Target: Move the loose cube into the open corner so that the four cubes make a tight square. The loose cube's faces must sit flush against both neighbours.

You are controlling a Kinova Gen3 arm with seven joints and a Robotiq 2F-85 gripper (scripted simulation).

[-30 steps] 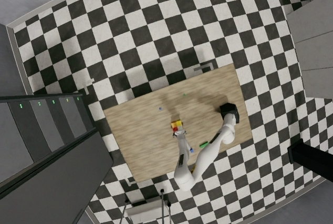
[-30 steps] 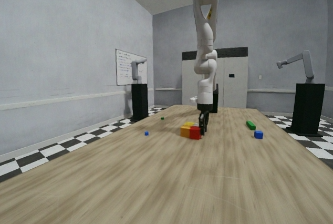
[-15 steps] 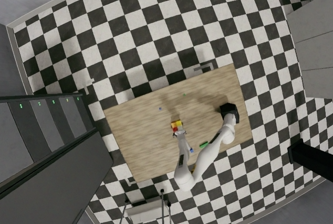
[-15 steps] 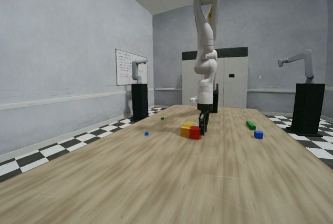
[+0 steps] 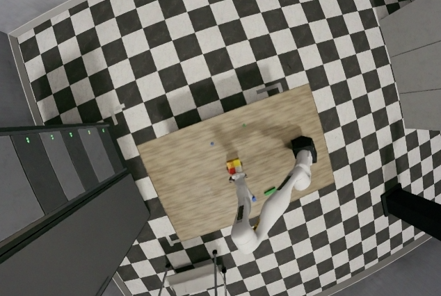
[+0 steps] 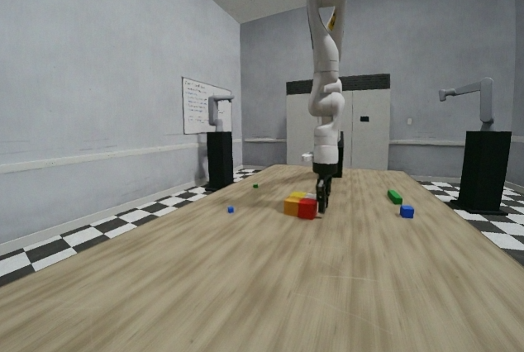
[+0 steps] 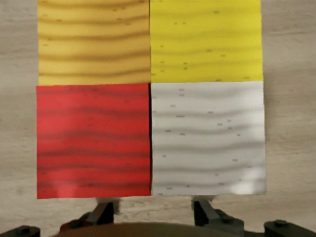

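Now: hand 5 cm to the left of the red cube, 2 cm short of it and 1 cm above it. The rest, counted from my hand: green block 27 cm to the left, 19 cm behind, 2 cm below.
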